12 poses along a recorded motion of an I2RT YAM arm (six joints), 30 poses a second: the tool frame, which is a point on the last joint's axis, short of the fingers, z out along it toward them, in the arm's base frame.
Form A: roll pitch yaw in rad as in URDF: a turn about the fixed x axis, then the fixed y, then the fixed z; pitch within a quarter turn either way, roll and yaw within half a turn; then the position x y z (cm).
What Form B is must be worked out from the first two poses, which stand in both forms.
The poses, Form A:
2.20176, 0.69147, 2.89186, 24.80, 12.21, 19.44
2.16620, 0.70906, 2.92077, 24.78, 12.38, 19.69
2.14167, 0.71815, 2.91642, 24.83, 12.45, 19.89
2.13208, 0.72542, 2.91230, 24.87, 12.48, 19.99
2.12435, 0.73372, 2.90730, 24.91, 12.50, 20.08
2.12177, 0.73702, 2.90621, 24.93, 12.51, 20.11
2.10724, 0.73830, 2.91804, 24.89, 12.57, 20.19
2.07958, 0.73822, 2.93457, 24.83, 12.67, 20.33
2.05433, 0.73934, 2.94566, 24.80, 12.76, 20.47
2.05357, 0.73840, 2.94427, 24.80, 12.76, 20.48
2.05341, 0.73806, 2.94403, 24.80, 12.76, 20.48
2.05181, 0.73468, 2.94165, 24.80, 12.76, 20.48
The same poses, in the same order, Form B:
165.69, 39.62, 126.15, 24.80, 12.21, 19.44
167.35, 40.63, 124.11, 24.78, 12.38, 19.69
167.10, 41.15, 122.71, 24.83, 12.45, 19.89
166.86, 41.56, 122.16, 24.87, 12.48, 19.99
166.58, 42.04, 121.72, 24.91, 12.50, 20.08
166.51, 42.23, 121.57, 24.93, 12.51, 20.11
167.19, 42.30, 120.74, 24.89, 12.57, 20.19
168.14, 42.30, 119.15, 24.83, 12.67, 20.33
168.77, 42.36, 117.70, 24.80, 12.76, 20.47
168.69, 42.31, 117.66, 24.80, 12.76, 20.48
168.68, 42.29, 117.65, 24.80, 12.76, 20.48
168.54, 42.09, 117.56, 24.80, 12.76, 20.48

